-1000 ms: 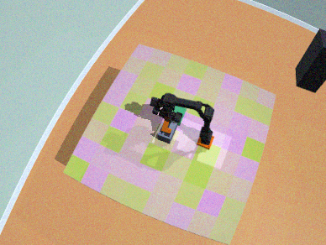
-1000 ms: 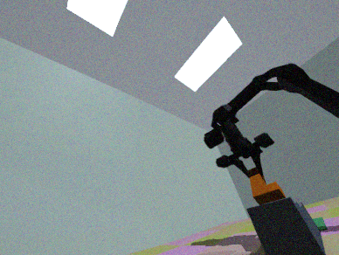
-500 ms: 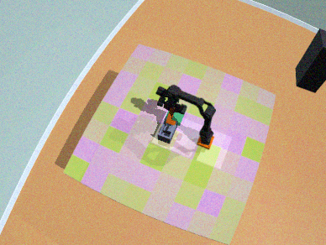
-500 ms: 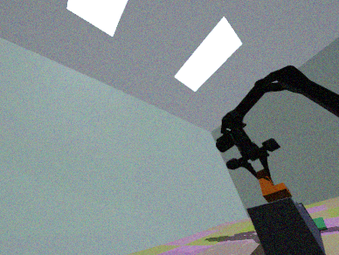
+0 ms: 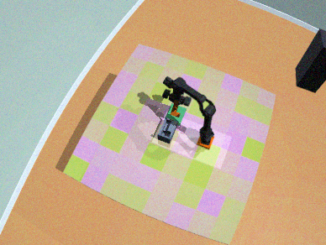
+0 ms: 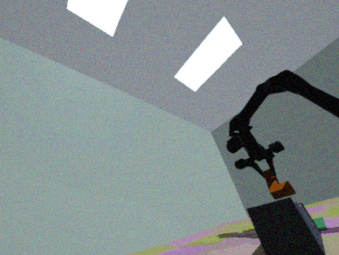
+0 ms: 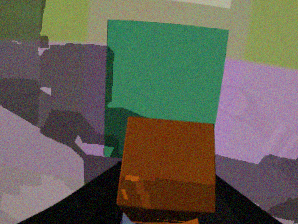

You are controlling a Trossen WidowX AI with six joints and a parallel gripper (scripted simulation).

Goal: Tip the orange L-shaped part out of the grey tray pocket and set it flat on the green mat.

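My gripper tip is now 17 cm above the green mat. The rest, counted from my gripper tip: orange L-shaped part 4 cm to the left, 3 cm below, 1 cm behind.
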